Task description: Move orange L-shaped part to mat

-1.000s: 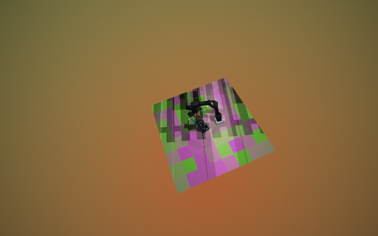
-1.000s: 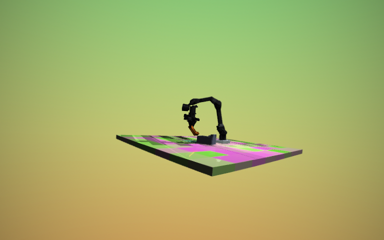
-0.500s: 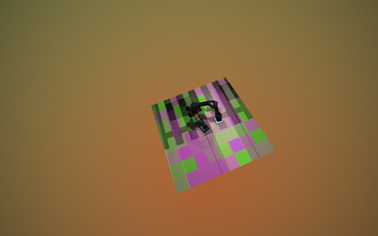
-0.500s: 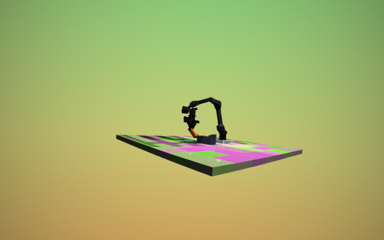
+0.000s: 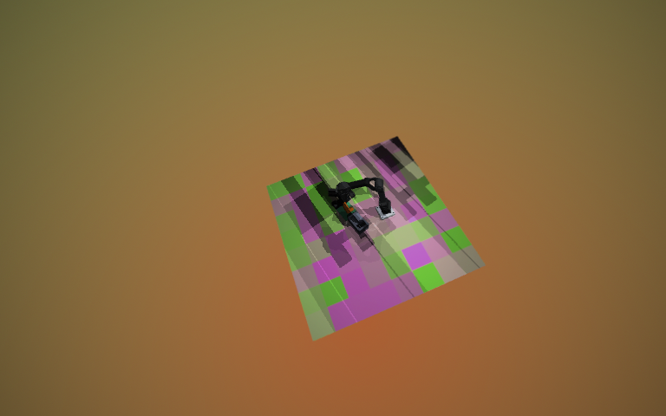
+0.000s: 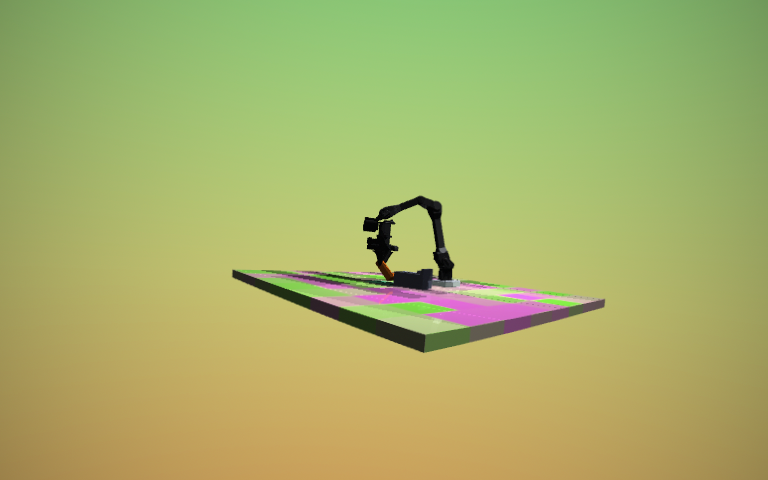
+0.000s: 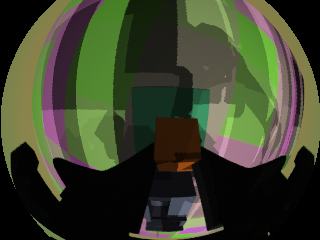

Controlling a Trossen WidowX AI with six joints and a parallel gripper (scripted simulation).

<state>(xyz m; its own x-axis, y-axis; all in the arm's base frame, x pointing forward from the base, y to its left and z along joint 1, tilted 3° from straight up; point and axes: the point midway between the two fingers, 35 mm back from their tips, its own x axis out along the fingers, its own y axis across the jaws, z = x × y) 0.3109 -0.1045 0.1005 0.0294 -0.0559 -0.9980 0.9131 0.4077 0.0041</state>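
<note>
The green mat is 1 cm behind my gripper tip, 2 cm to the left of it and 10 cm below it. From my gripper tip the other things lie so: orange L-shaped part: 3 cm behind, 2 cm to the left, 3 cm below.
</note>
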